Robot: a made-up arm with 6 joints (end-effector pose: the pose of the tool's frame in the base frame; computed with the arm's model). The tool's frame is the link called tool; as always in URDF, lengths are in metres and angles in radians.
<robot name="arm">
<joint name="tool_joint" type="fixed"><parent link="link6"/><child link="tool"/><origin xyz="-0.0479 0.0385 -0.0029" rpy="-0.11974 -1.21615 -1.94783"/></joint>
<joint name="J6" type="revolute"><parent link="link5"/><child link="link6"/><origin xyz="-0.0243 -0.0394 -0.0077" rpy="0 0 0"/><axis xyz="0 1 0"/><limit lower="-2.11" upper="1.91"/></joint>
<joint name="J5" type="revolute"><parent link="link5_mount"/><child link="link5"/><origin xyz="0.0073 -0.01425 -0.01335" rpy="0 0 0"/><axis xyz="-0.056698 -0.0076 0.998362"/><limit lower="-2.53" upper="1.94"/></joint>
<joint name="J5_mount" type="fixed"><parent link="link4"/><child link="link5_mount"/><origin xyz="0.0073 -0.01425 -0.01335" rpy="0 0 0"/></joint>
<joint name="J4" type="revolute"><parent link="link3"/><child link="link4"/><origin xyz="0.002 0.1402 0.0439" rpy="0 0 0"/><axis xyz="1 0 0"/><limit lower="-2.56" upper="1.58"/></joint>
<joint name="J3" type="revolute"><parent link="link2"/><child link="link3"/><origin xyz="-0.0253 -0.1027 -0.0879" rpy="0 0 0"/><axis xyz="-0.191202 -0.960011 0.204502"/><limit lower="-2.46" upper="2.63"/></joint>
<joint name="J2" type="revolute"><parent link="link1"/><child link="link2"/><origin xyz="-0.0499 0 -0.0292" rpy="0 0 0"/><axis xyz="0 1 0"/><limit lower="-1.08" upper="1.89"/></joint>
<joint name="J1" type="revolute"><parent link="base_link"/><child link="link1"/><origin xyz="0.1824 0.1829 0.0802" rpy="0 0 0"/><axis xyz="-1 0 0"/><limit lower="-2.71" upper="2.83"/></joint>
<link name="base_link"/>
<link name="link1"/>
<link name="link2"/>
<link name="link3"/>
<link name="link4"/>
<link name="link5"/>
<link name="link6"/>
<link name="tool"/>
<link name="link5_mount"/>
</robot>
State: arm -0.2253 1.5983 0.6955 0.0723 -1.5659 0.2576
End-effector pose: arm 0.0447 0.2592 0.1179 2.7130 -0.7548 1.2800
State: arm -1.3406 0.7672 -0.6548 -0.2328 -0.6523 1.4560
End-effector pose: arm 0.1318 0.2478 0.0849 -1.4186 0.6803 1.1709
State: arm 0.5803 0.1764 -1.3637 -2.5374 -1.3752 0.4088
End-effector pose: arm 0.1585 0.1036 -0.0035 1.6605 2.1898 -0.0366
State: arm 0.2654 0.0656 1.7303 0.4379 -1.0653 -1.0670
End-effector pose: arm 0.1182 0.1930 -0.1251 -1.4590 0.8366 2.5497
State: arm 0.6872 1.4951 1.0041 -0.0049 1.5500 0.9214
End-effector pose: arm 0.0641 0.1702 0.1278 -1.4726 -0.8330 1.0101
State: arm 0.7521 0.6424 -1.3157 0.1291 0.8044 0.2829
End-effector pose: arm 0.0990 0.1036 0.0605 -2.0053 0.9340 -0.4400
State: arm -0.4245 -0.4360 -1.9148 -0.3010 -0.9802 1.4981
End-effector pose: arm 0.2589 0.2184 -0.0092 -1.9910 1.7404 0.9135
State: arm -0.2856 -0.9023 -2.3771 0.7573 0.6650 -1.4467
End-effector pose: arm 0.2144 0.2585 0.0337 -0.5794 1.0973 -2.5283
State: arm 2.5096 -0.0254 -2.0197 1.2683 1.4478 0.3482
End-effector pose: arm 0.1191 0.0834 0.1543 2.1099 1.2345 1.9552
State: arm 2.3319 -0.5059 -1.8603 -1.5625 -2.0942 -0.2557
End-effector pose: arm 0.2154 0.0846 0.1974 -0.2180 1.4765 -0.6463
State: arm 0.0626 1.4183 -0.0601 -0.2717 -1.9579 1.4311
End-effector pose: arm 0.1043 0.2216 0.0386 1.7632 -1.4213 0.5262
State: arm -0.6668 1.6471 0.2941 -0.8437 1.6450 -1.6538
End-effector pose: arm 0.0744 0.1486 0.0390 0.5046 0.6053 -0.5348
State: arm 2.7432 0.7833 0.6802 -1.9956 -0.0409 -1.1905
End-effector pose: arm 0.0286 0.2127 0.0644 0.4545 0.6488 -2.9091
